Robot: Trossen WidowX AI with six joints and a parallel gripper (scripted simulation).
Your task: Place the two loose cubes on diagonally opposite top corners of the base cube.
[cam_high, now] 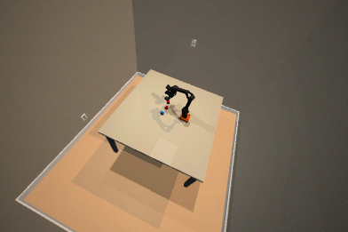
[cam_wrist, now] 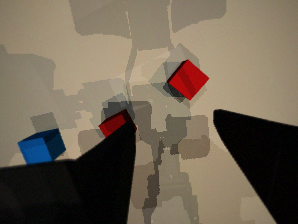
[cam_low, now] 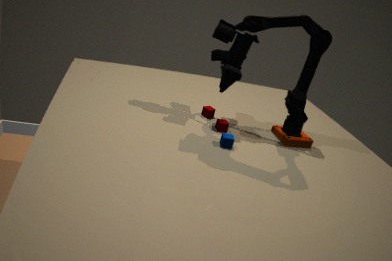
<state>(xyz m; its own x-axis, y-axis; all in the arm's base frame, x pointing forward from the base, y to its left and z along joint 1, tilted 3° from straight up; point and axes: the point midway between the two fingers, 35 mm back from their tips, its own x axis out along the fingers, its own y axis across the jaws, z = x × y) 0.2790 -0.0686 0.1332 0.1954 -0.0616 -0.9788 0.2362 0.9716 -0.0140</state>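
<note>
The blue cube lies 18 cm to the left of my gripper tip and 10 cm below it.
</note>
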